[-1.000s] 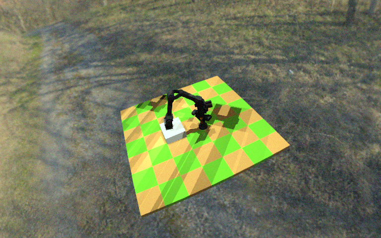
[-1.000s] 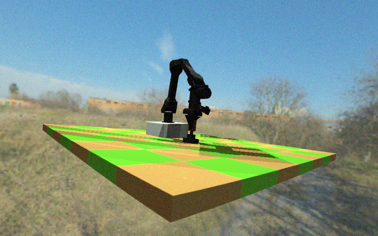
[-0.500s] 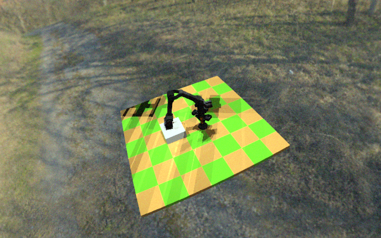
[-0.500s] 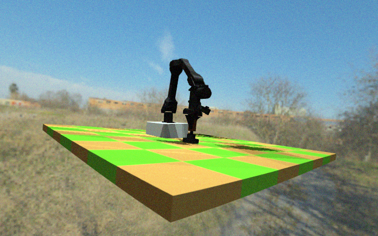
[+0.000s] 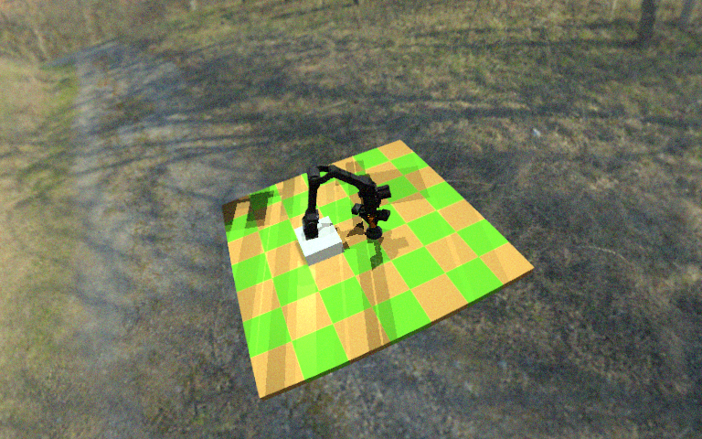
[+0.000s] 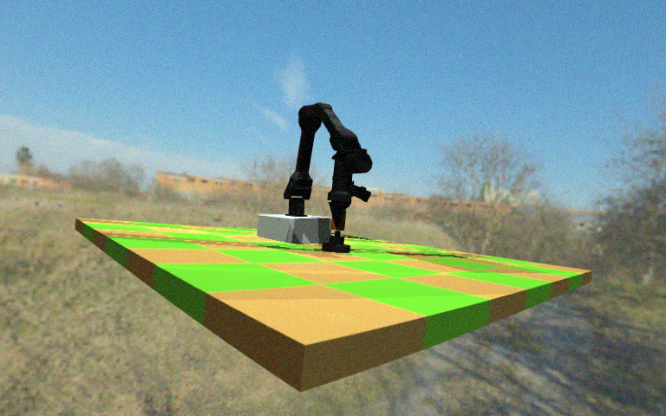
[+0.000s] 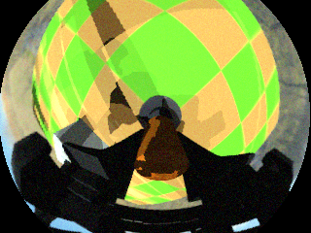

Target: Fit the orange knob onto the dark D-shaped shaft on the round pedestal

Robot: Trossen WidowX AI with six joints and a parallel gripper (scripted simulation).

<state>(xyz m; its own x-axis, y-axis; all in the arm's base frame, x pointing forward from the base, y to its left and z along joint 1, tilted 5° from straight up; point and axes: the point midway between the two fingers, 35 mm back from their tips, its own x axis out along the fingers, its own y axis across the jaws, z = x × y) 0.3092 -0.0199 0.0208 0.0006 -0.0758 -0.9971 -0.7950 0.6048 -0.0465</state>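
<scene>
The orange knob lies 20 mm above my gripper tip. Round my gripper tip: round dark pedestal (40 mm below).
</scene>
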